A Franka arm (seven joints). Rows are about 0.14 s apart.
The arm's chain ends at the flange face. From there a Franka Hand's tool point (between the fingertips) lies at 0.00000 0.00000 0.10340 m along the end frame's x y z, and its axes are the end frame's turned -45 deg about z.
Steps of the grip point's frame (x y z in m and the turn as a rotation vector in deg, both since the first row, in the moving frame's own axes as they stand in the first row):
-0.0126, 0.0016, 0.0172, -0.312, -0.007, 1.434
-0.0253, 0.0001, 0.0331, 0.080, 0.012, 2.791
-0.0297, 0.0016, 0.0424, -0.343, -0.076, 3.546
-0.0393, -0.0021, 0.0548, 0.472, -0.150, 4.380
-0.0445, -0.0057, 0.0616, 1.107, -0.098, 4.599
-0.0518, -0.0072, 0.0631, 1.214, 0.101, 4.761
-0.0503, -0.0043, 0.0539, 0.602, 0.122, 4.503
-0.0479, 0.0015, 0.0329, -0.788, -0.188, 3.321
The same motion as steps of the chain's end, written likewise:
-0.0082, 0.0096, 0.0172, -0.226, 0.216, 1.434
-0.0177, 0.0181, 0.0331, 0.065, -0.048, 2.791
-0.0202, 0.0216, 0.0424, -0.296, 0.189, 3.546
-0.0285, 0.0267, 0.0548, 0.228, -0.440, 4.380
-0.0340, 0.0288, 0.0616, 0.713, -0.852, 4.599
-0.0404, 0.0333, 0.0631, 0.930, -0.787, 4.761
-0.0380, 0.0335, 0.0539, 0.512, -0.339, 4.503
-0.0335, 0.0337, 0.0329, -0.690, 0.424, 3.321

